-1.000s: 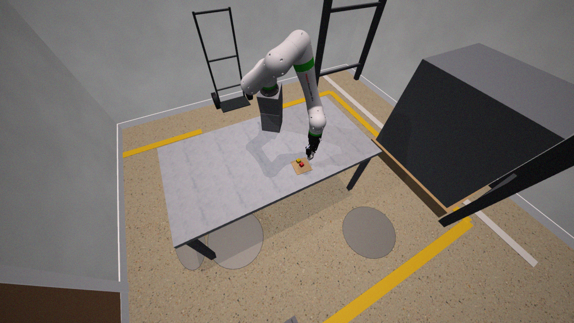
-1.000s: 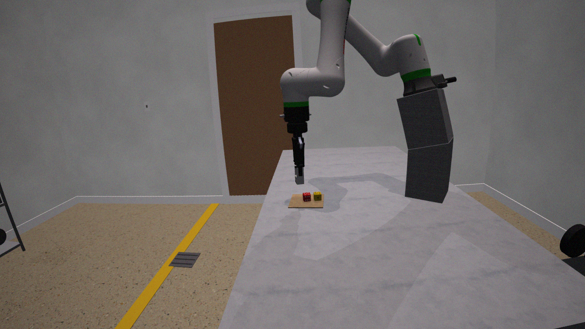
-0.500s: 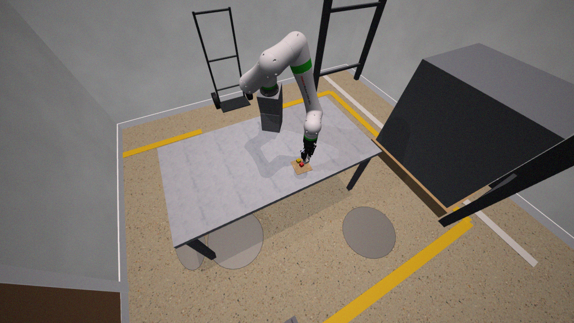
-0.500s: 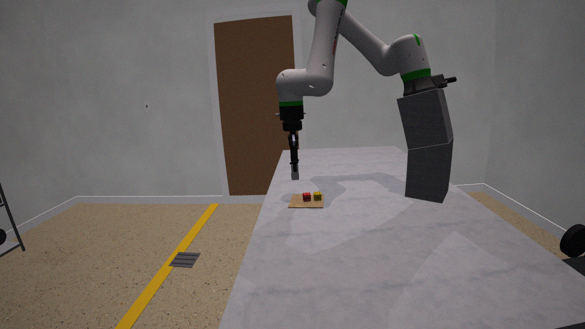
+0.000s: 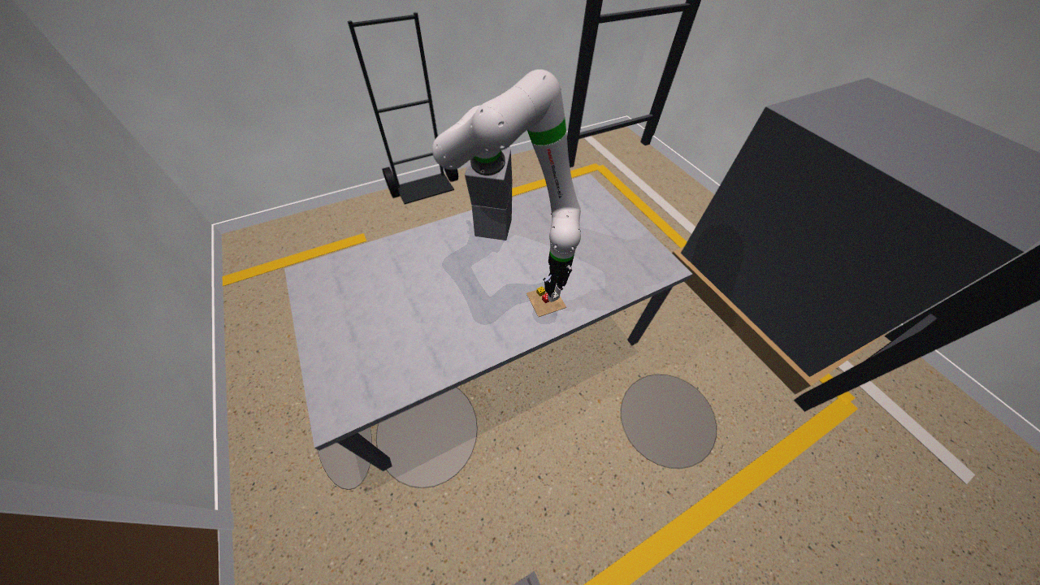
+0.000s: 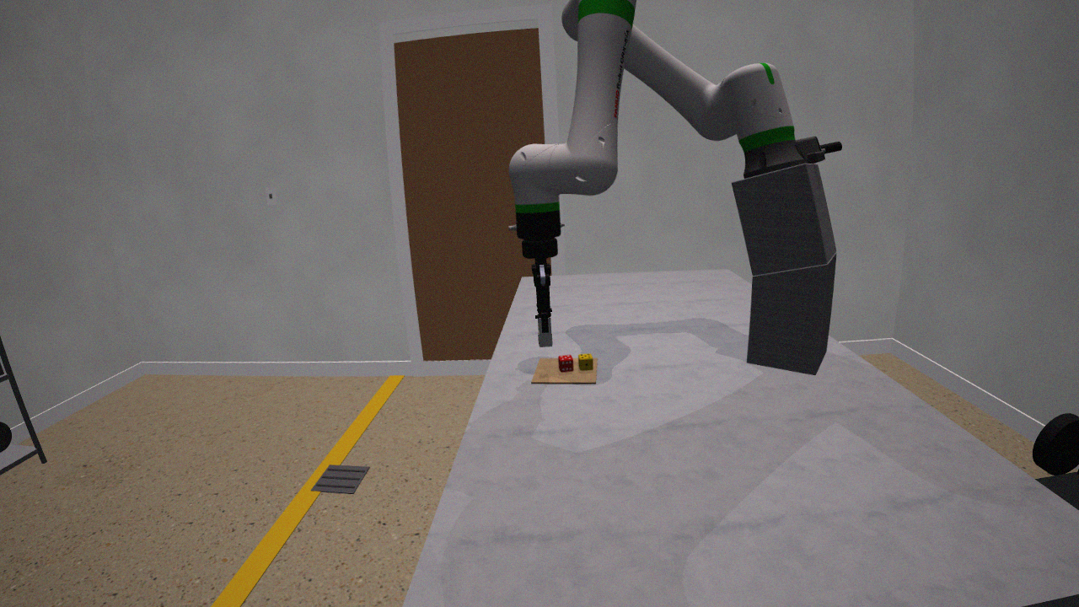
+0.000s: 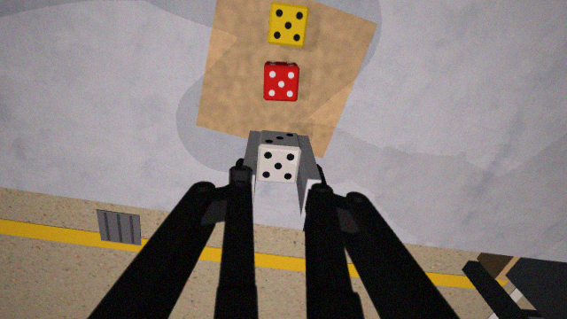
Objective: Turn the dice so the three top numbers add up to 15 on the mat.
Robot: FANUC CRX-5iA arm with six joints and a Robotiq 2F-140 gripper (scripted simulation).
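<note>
My hand is 4 cm past the red die and 8 cm above it. From my hand the other things lie so: tan mat: 4 cm behind, 10 cm below; then yellow die: 9 cm behind, 1 cm to the right, 8 cm below; then white die: 2 cm below.
</note>
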